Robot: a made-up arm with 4 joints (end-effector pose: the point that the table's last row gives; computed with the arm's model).
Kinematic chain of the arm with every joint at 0, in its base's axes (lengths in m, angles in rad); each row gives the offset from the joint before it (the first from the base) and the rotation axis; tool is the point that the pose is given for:
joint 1: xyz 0 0 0.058 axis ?
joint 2: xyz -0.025 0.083 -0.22 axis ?
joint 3: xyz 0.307 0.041 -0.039 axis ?
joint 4: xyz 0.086 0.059 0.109 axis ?
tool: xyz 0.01 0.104 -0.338
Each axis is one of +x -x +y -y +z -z.
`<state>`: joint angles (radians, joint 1 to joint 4).
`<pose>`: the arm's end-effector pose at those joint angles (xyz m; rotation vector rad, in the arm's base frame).
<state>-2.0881 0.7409 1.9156 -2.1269</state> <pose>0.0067 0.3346 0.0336 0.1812 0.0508 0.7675</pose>
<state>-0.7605 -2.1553 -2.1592 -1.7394</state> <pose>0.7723 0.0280 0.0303 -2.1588 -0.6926 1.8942</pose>
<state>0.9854 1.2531 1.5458 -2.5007</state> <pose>-0.1314 0.5101 -0.1572 0.7529 2.4118 -1.0728</pose>
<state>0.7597 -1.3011 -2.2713 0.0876</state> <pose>-0.0472 0.3174 -0.4590 -0.1035 1.9652 -2.1684</pose>
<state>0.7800 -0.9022 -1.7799 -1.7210</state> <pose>0.3191 -0.1737 -0.5173 0.7875 -0.6067 -2.4040</pose>
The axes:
joint 1: +y
joint 2: -x
joint 3: +z
joint 4: -x

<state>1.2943 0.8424 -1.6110 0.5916</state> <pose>-0.2813 -0.1528 -0.2661 -1.9463 0.5949 -0.7260</pose>
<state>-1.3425 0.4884 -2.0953 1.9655</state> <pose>0.1682 0.2242 -0.0013 0.0729 0.8530 -1.9251</pose>
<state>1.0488 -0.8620 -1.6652 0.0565</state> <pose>-0.1823 0.2462 -0.5268 -0.2657 1.5222 -1.8099</pose>
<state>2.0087 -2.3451 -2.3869 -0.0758</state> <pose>-0.2846 0.3815 -0.1853 0.3337 -1.2808 1.1437</pose>
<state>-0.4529 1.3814 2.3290 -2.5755</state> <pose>0.1596 0.4878 -0.0293 0.7189 1.8038 -0.7351</pose>
